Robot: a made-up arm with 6 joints. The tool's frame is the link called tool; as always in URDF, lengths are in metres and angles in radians. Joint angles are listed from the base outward. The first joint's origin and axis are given. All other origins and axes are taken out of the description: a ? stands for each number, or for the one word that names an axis. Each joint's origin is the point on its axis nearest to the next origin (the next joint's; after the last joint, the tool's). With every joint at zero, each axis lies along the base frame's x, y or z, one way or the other. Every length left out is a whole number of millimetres.
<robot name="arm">
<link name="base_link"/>
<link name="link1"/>
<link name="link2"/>
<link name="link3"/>
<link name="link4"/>
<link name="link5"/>
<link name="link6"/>
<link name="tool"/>
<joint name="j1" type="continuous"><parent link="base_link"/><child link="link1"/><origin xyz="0 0 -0.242" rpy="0 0 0"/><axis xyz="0 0 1"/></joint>
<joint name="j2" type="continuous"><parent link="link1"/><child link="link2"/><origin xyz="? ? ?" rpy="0 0 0"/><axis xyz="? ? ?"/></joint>
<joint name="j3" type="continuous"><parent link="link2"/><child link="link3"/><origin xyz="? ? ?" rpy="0 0 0"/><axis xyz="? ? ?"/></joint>
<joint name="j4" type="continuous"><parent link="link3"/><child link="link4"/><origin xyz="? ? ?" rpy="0 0 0"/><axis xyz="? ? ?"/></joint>
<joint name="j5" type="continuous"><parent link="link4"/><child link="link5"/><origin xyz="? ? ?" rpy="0 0 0"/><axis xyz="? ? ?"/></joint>
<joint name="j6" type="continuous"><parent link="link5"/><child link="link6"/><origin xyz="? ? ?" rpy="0 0 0"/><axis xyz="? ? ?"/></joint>
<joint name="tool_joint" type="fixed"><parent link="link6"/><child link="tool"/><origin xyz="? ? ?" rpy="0 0 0"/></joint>
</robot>
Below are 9 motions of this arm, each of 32 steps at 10 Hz.
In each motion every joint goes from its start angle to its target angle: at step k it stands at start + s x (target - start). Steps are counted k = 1, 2, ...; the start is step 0. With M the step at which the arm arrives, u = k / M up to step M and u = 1 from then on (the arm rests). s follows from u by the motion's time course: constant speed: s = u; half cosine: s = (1 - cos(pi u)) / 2; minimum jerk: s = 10 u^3 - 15 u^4 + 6 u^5.
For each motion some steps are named. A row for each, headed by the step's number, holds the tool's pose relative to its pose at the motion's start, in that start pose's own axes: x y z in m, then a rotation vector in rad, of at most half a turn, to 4 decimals.
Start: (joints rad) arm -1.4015 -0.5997 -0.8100 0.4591 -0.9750 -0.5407
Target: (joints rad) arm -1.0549 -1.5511 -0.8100 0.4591 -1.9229 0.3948
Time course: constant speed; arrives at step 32
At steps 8, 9, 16, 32:
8: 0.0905 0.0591 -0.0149 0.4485 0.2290 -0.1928
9: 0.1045 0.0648 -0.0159 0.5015 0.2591 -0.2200
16: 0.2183 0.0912 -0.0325 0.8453 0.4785 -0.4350
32: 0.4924 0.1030 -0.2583 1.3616 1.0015 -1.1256

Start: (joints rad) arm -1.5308 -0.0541 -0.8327 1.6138 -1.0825 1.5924
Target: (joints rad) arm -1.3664 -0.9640 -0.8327 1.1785 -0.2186 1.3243
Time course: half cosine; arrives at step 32
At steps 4, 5, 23, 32:
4: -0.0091 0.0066 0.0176 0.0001 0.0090 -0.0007
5: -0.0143 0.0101 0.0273 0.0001 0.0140 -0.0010
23: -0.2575 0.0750 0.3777 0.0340 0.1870 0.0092
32: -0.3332 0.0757 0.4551 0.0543 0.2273 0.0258

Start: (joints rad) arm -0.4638 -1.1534 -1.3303 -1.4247 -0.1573 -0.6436
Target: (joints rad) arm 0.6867 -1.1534 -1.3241 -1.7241 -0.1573 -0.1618
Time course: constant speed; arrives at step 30
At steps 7, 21, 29, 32:
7: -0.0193 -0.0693 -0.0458 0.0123 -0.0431 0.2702
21: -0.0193 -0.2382 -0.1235 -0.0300 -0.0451 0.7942
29: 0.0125 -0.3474 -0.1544 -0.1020 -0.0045 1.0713
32: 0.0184 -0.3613 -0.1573 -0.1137 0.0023 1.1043

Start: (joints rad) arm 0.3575 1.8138 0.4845 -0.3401 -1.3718 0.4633
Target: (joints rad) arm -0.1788 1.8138 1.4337 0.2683 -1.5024 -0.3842
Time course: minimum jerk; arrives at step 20
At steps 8, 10, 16, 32:
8: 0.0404 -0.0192 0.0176 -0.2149 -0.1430 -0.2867
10: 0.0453 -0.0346 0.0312 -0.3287 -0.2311 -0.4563
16: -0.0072 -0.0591 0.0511 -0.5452 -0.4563 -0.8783
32: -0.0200 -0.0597 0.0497 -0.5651 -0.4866 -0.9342

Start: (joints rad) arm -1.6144 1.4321 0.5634 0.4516 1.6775 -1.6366
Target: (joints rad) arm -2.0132 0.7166 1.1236 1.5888 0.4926 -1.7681
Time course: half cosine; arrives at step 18
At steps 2, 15, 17, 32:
2: 0.0065 -0.0017 0.0016 -0.0167 0.0576 0.0030
15: 0.3329 0.0686 -0.1525 -0.5932 1.5671 0.5006
17: 0.3526 0.0880 -0.1736 -0.6498 1.6337 0.5508
32: 0.3550 0.0906 -0.1763 -0.6572 1.6418 0.5572

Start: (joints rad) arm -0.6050 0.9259 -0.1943 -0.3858 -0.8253 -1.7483
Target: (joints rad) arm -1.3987 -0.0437 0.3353 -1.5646 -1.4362 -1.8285
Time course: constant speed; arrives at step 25
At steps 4, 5, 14, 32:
4: 0.0833 -0.0213 0.0383 -0.0653 0.1039 0.3657
5: 0.1054 -0.0218 0.0473 -0.0850 0.1243 0.4575
14: 0.2831 0.0623 0.1218 -0.3006 0.1762 1.2724
32: 0.3343 0.2728 0.2298 -0.5461 -0.2000 2.1279

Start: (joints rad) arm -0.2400 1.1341 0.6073 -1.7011 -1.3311 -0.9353
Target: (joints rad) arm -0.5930 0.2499 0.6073 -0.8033 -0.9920 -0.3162
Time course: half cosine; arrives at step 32
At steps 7, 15, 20, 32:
7: -0.0072 0.0010 -0.0060 0.0887 -0.0741 0.0707
15: -0.0442 -0.0111 -0.0025 0.3768 -0.2250 0.3413
20: -0.0828 -0.0413 0.0178 0.6045 -0.2567 0.5690
32: -0.1312 -0.1174 0.0639 0.9227 -0.1939 0.8698

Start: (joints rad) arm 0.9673 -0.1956 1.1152 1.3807 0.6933 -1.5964
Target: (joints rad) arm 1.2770 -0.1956 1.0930 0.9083 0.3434 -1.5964
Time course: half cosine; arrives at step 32
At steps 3, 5, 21, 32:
3: 0.0001 -0.0015 -0.0032 0.0120 0.0049 0.0042
5: 0.0004 -0.0040 -0.0087 0.0327 0.0133 0.0117
21: 0.0134 -0.0299 -0.1141 0.3741 0.1255 0.1992
32: 0.0232 -0.0298 -0.1551 0.4861 0.1473 0.2964

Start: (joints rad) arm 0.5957 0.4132 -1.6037 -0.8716 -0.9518 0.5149
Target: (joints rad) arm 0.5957 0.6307 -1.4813 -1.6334 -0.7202 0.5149
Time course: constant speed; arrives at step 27
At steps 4, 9, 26, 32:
4: -0.0306 -0.0266 -0.0236 -0.1078 0.0973 -0.0275
9: -0.0751 -0.0609 -0.0420 -0.2370 0.2248 -0.0639
26: -0.2542 -0.1538 -0.0098 -0.6270 0.7005 -0.2114
32: -0.2649 -0.1568 -0.0036 -0.6474 0.7302 -0.2215

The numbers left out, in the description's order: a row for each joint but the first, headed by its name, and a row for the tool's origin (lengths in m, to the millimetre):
j2: xyz 0.16 0 0, axis -1 0 0
j3: xyz 0 -0.151 0.141, axis 0 0 -1
j4: xyz -0.366 0.02 0, axis 0 -1 0
j5: xyz -0.047 0 0.252, axis 0 0 1
j6: xyz -0.066 0.374 0, axis 1 0 0
tool: xyz 0 0.042 -0.351

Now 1 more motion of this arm.
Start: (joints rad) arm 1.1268 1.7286 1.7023 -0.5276 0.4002 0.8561
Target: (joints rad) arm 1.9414 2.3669 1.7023 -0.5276 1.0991 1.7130
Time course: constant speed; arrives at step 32
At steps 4, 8, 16, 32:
4: -0.1072 0.0416 0.0496 0.1731 0.0346 0.1595
8: -0.2167 0.0597 0.1032 0.3381 0.0754 0.3167
16: -0.4244 0.0256 0.2050 0.6365 0.1745 0.6257
32: -0.6908 -0.2356 0.2961 1.0584 0.4253 1.2176

